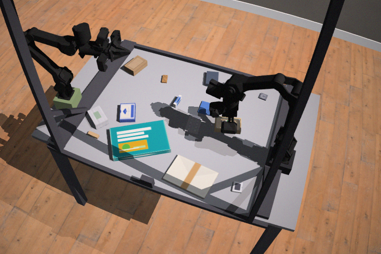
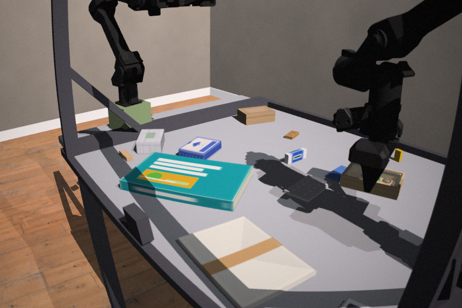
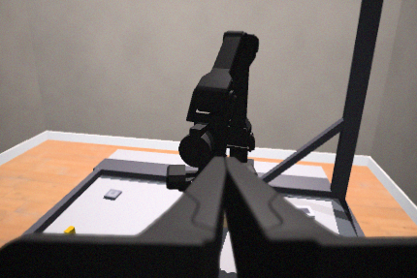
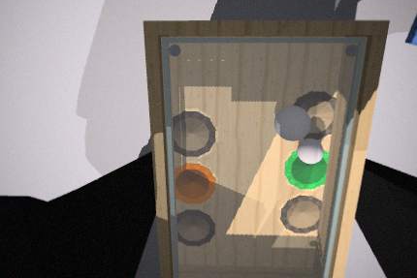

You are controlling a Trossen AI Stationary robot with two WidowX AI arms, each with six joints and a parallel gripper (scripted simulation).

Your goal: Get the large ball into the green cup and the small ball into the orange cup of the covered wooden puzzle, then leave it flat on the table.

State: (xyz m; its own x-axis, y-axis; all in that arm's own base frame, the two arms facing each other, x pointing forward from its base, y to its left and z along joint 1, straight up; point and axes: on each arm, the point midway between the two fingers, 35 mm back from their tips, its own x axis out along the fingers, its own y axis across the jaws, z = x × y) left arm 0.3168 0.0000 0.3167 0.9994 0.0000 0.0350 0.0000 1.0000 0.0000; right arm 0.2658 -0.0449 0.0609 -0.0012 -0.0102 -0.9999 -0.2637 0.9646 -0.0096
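The covered wooden puzzle is 30 mm below my right hand.
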